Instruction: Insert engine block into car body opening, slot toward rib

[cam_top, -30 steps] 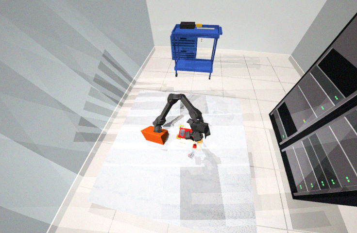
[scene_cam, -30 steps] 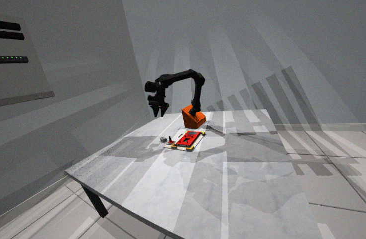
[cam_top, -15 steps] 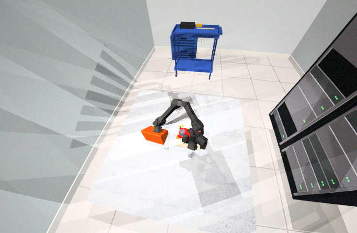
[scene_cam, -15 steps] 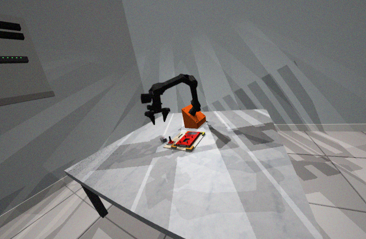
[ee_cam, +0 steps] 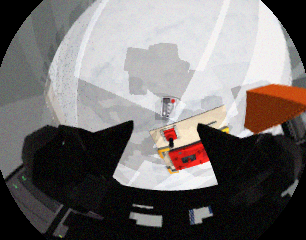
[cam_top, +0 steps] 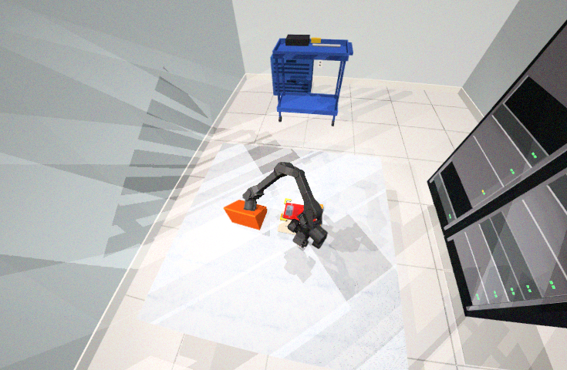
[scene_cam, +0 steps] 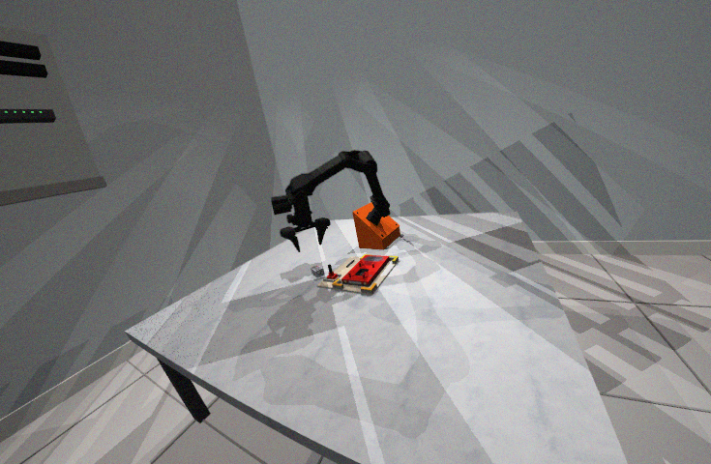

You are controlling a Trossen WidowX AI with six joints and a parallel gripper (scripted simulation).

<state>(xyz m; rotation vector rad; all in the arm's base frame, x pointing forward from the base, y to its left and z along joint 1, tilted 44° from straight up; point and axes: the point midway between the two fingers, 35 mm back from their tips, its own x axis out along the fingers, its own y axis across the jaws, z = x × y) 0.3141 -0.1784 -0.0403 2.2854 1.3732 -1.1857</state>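
Right now the grey engine block is 110 mm below my gripper tip.
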